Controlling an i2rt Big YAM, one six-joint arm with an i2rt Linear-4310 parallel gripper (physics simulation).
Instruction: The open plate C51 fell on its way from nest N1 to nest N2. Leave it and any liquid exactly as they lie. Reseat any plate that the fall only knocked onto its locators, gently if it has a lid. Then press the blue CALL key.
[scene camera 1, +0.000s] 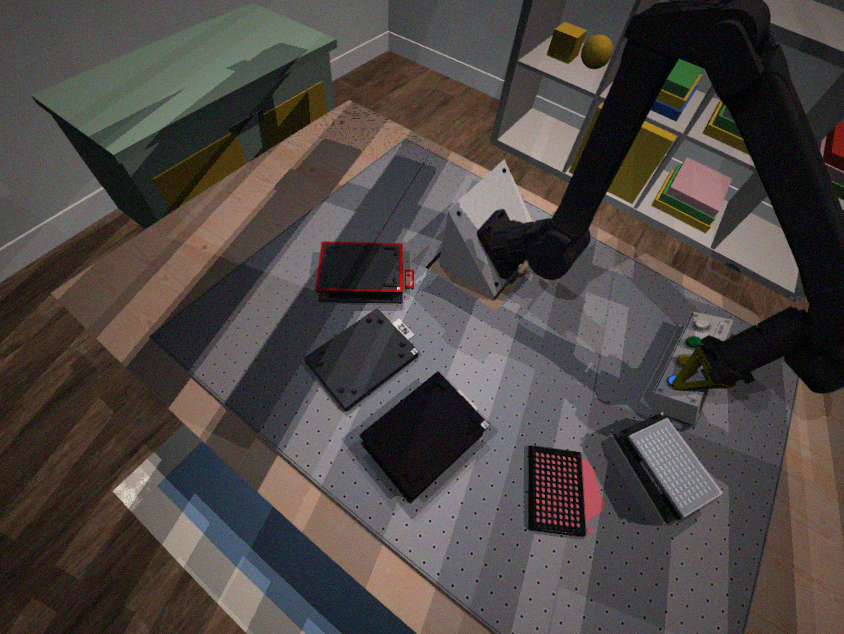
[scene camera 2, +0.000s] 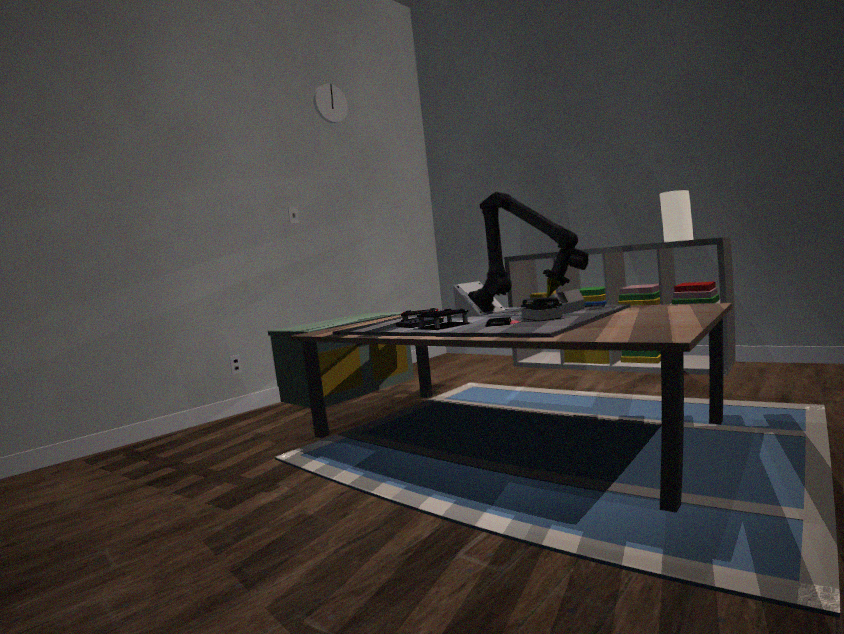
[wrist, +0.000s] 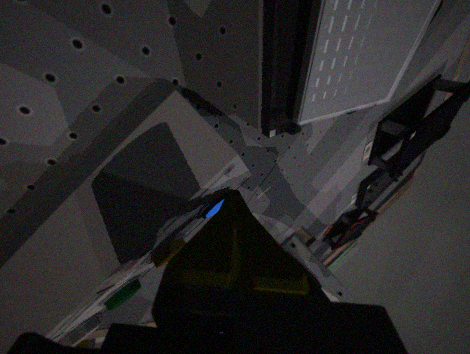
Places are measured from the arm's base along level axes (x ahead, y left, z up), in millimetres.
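Where they show: gripper, fingertip midpoint: (scene camera 1: 673, 386) (scene camera 2: 547, 297) (wrist: 232, 196); arm's base, origin of the base link: (scene camera 1: 499, 244) (scene camera 2: 480, 302).
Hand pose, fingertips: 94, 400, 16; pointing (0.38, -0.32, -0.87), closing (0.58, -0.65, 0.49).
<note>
Each offset is from my fingertips to the top centre of the thing, as dx, dy, dz. "*": to the spot under its first point.
My gripper (scene camera 1: 675, 386) (scene camera 2: 549, 294) (wrist: 232, 196) is shut and empty, its tips at the blue CALL key {-14, +4, +4} (scene camera 1: 672, 380) (wrist: 215, 208) on the key box {-88, +28, +16} (scene camera 1: 685, 396). The fingers partly hide the key; contact cannot be told. The open black plate C51 {+250, -81, -53} (scene camera 1: 556, 490) (scene camera 2: 498, 320), with pink wells, lies on the pegboard, with a pink puddle {* +210, -31, -67} (scene camera 1: 592, 487) at its side. A pale plate {+134, +39, +20} (scene camera 1: 675, 467) (wrist: 360, 55) rests on a dark, slanted-looking nest {* +166, +2, -14} (scene camera 1: 637, 470); how well it is seated cannot be told. The nest labelled N2 {+261, -469, -39} (scene camera 1: 361, 358) holds no plate.
A large black block {+311, -297, -8} (scene camera 1: 423, 436) stands beside N2. A red-rimmed black unit (scene camera 1: 360, 242) stands behind it. A white angled panel (scene camera 1: 470, 235) stands near the arm's base. Green {-114, +7, +7} (scene camera 1: 693, 341) (wrist: 122, 295) and yellow {-64, +4, +7} (scene camera 1: 683, 358) (wrist: 168, 251) keys sit beside the blue key.
</note>
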